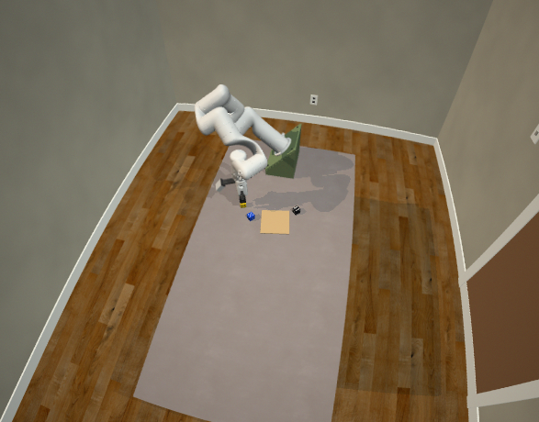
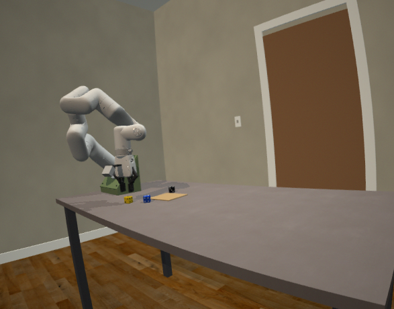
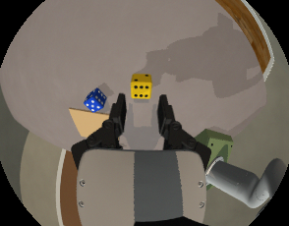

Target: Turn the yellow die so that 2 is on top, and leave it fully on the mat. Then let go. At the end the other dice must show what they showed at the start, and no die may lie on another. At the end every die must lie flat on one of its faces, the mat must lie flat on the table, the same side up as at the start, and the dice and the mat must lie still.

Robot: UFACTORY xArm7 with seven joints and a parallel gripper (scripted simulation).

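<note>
My hand is 60 mm above the yellow die. Also, from my hand: blue die: 70 mm ahead, 60 mm to the left, 60 mm below; black die: 270 mm to the left, 60 mm below; tan mat: 80 mm ahead, 180 mm to the left, 70 mm below.
</note>
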